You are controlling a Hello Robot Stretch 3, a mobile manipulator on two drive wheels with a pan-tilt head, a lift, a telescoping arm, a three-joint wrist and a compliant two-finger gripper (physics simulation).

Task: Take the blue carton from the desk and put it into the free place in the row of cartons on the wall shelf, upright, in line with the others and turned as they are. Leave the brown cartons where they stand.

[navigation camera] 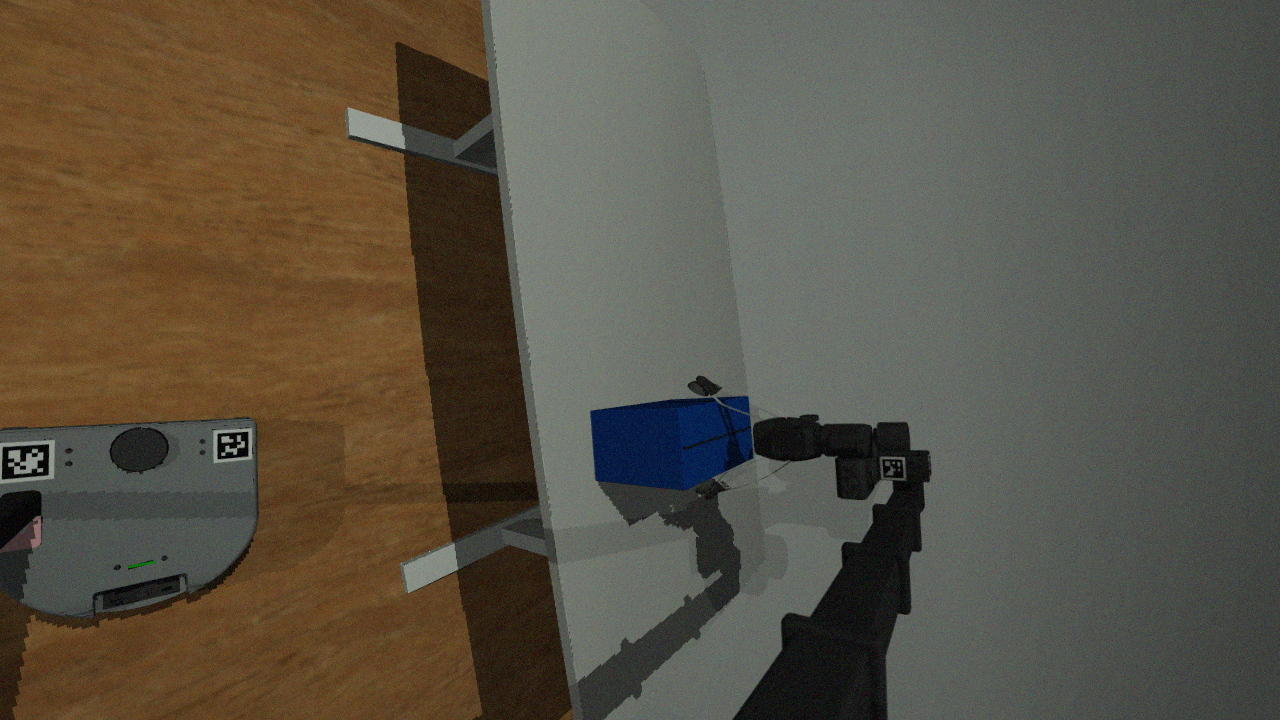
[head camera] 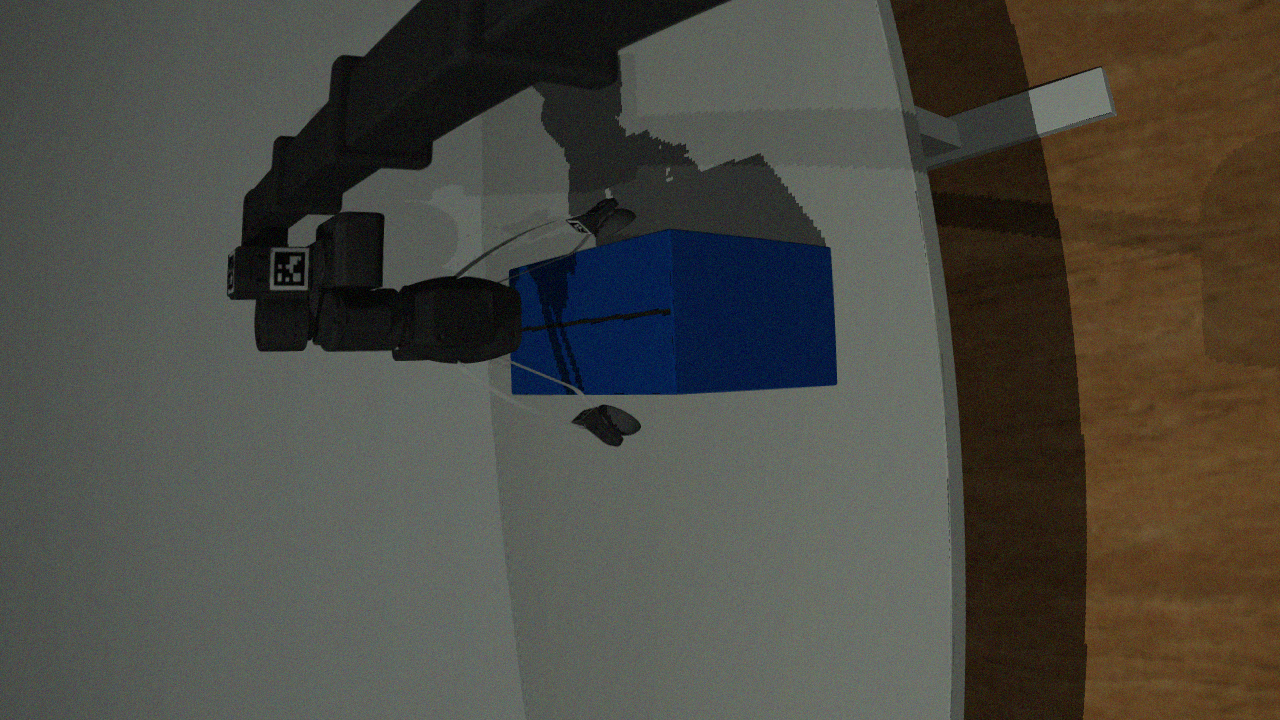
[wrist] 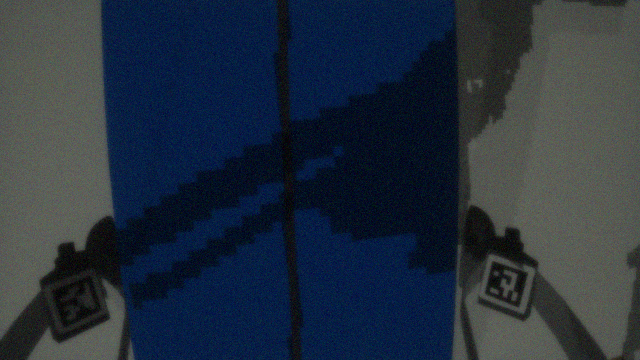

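Where they show: gripper, fingertip midpoint: (wrist: pixel 295 242); robot's base at its link origin: (navigation camera: pixel 140 447).
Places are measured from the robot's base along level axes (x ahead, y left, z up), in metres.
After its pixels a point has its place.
The blue carton (head camera: pixel 751 313) {x -0.025, y -0.537, z 0.822 m} (navigation camera: pixel 637 447) {x -0.025, y -0.537, z 0.818 m} (wrist: pixel 200 100) {x 0.008, y -0.725, z 0.900 m} stands on the pale desk (head camera: pixel 733 555) {x 0.207, y -0.669, z 0.720 m} (navigation camera: pixel 617 223) {x 0.395, y -0.634, z 0.720 m}, with a thin dark line along the face toward the gripper. My gripper (head camera: pixel 606 320) {x -0.023, y -0.662, z 0.845 m} (navigation camera: pixel 708 437) {x -0.023, y -0.662, z 0.845 m} (wrist: pixel 295 242) {x -0.023, y -0.662, z 0.845 m} is open, with one fingertip on each side of the carton. In the wrist view both fingertips are very close to the carton's side edges; whether they touch it I cannot tell. The gripper's body is close to the carton's end in the head view. The wall shelf, its free place and the brown cartons do not show in these views.
My telescoping arm (head camera: pixel 528 44) {x -0.085, y -0.247, z 1.179 m} (navigation camera: pixel 832 644) {x -0.085, y -0.248, z 1.175 m} reaches over the desk. A plain wall (head camera: pixel 223 537) {x 0.251, y -1.215, z 1.149 m} (navigation camera: pixel 1029 268) {x 0.280, y -1.213, z 1.404 m} rises behind the desk. Desk feet (head camera: pixel 1074 94) (navigation camera: pixel 375 128) stick out over the wooden floor (head camera: pixel 1181 537) {x 0.298, y -0.400, z 0.001 m} (navigation camera: pixel 223 268) {x 0.380, y -0.123, z 0.000 m}. My wheeled base (navigation camera: pixel 201 510) {x -0.115, y -0.082, z 0.160 m} stands in front of the desk.
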